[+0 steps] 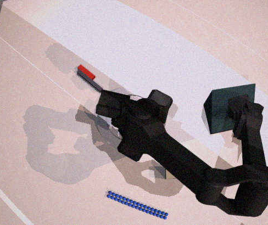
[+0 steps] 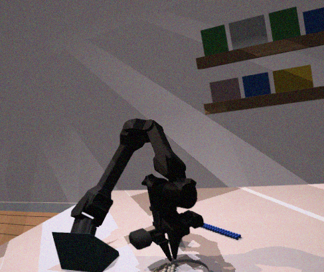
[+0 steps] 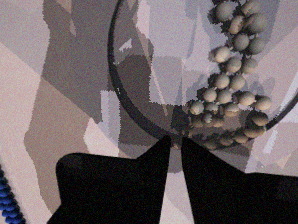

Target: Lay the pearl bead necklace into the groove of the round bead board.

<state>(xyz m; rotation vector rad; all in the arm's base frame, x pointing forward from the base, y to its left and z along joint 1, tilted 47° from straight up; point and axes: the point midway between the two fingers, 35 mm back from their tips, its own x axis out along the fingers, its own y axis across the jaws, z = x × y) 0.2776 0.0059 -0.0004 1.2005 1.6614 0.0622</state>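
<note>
My gripper tip is now 3 cm short of the round bead board, 5 cm to the left of it and 1 cm above it. From my gripper tip the other things lie so: small beige cube 4 cm behind, 13 cm to the left; grey block 14 cm ahead, 22 cm to the right, 1 cm below.
</note>
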